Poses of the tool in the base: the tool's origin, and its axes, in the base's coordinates. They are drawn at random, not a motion.
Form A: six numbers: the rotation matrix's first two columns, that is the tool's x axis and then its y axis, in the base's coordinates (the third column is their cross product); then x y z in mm.
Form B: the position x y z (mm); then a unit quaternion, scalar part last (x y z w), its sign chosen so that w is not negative. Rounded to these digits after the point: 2 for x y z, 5 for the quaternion.
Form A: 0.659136 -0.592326 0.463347 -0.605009 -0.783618 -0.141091 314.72 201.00 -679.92
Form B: 314.72 201.00 -679.92 0.91072 -0.32868 0.24980 0.01269
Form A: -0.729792 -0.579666 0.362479 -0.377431 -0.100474 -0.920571 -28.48 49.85 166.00
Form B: -28.48 49.85 166.00 -0.35921 0.66610 -0.64900 0.07790
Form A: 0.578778 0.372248 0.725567 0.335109 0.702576 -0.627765 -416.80 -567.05 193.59
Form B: -416.80 -567.05 193.59 -0.38546 -0.45878 0.01160 0.80051
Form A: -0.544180 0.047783 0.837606 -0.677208 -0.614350 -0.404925 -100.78 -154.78 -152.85
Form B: -100.78 -154.78 -152.85 0.41937 -0.37522 0.79454 0.22812
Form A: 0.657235 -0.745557 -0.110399 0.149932 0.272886 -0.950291 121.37 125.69 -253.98
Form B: 121.37 125.69 -253.98 -0.52278 0.28483 -0.30042 0.74519
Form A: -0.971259 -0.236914 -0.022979 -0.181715 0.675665 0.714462 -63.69 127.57 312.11
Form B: -63.69 127.57 312.11 0.11443 -0.91463 -0.38610 0.03574
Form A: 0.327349 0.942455 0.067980 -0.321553 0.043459 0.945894 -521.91 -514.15 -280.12
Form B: -521.91 -514.15 -280.12 0.49158 0.31577 0.48643 0.64963
